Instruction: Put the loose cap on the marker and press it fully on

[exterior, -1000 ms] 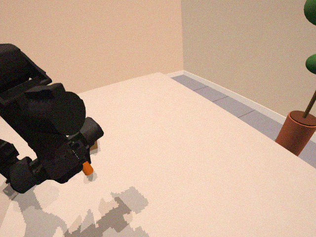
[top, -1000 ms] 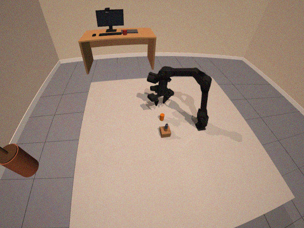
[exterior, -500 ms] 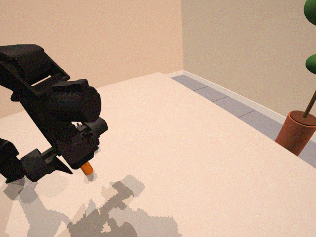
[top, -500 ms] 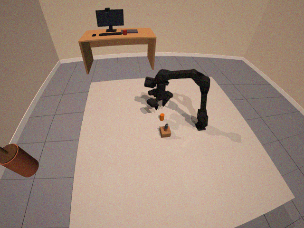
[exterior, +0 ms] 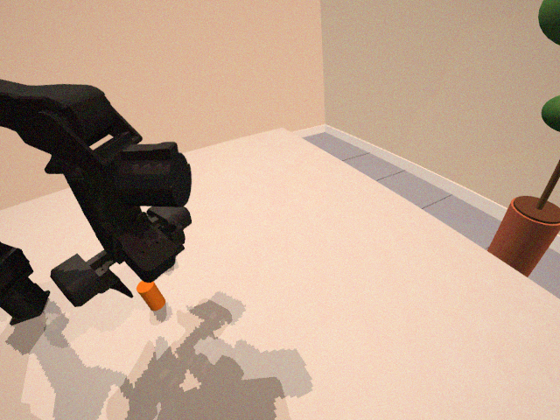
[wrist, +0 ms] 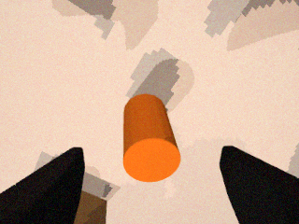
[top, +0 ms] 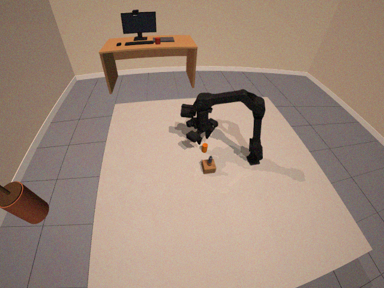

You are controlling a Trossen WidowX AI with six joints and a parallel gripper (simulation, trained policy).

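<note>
The orange cap lies 4 cm below my gripper tip, 1 cm to the left of it and 1 cm behind it. Round my gripper tip: wooden holder block 14 cm to the left, 5 cm below, 1 cm behind.
</note>
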